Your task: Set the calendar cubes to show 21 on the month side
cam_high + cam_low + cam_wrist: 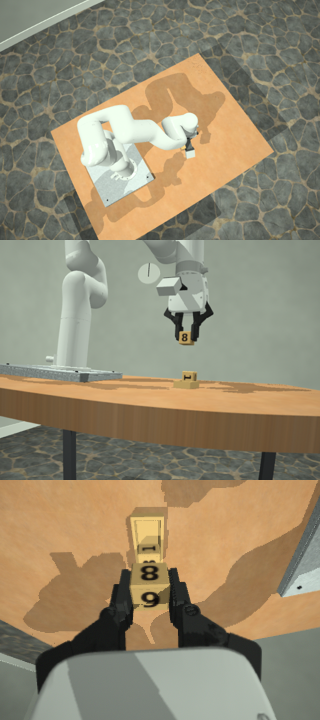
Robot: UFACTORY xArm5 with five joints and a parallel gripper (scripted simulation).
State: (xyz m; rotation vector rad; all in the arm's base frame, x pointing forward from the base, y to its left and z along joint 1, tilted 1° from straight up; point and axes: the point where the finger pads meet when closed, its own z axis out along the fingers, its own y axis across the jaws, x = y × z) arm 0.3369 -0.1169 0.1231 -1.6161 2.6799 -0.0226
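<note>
My hand is 13 cm above the wooden calendar tray, 2 cm to the right of it and 1 cm short of it.
</note>
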